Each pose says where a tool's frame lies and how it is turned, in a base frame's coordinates. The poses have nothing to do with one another.
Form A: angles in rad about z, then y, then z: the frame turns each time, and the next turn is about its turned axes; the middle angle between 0 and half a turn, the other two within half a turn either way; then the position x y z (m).
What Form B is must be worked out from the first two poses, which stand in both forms.
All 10 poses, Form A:
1: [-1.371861 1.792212 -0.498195 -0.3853 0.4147 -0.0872]
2: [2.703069 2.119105 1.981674 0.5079 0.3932 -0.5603]
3: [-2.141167 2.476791 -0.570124 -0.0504 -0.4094 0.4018]
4: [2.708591 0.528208 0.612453 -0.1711 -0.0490 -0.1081]
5: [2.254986 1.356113 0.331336 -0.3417 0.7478 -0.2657]
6: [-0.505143 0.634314 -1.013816 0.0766 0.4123 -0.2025]
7: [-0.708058 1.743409 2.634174 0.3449 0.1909 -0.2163]
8: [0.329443 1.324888 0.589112 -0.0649 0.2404 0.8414]
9: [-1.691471 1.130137 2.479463 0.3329 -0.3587 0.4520]
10: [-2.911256 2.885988 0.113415 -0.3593 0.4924 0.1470]
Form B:
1: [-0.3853 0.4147 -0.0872 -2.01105 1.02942 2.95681]
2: [0.5079 0.3932 -0.5603 2.15850 -0.34783 -2.23263]
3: [-0.0504 -0.4094 0.4018 -2.74137 0.54607 1.68402]
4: [-0.1711 -0.0490 -0.1081 0.32365 0.42507 -2.89171]
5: [-0.3417 0.7478 -0.2657 0.98030 1.17815 -3.01187]
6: [0.0766 0.4123 -0.2025 -0.55827 0.31864 -1.61100]
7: [0.3449 0.1909 -0.2163 1.91529 -1.03726 0.56311]
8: [-0.0649 0.2404 0.8414 1.14651 0.93808 1.55090]
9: [0.3329 -0.3587 0.4520 0.91647 -0.79426 0.38000]
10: [-0.3593 0.4924 0.1470 3.11203 0.25393 0.11315]
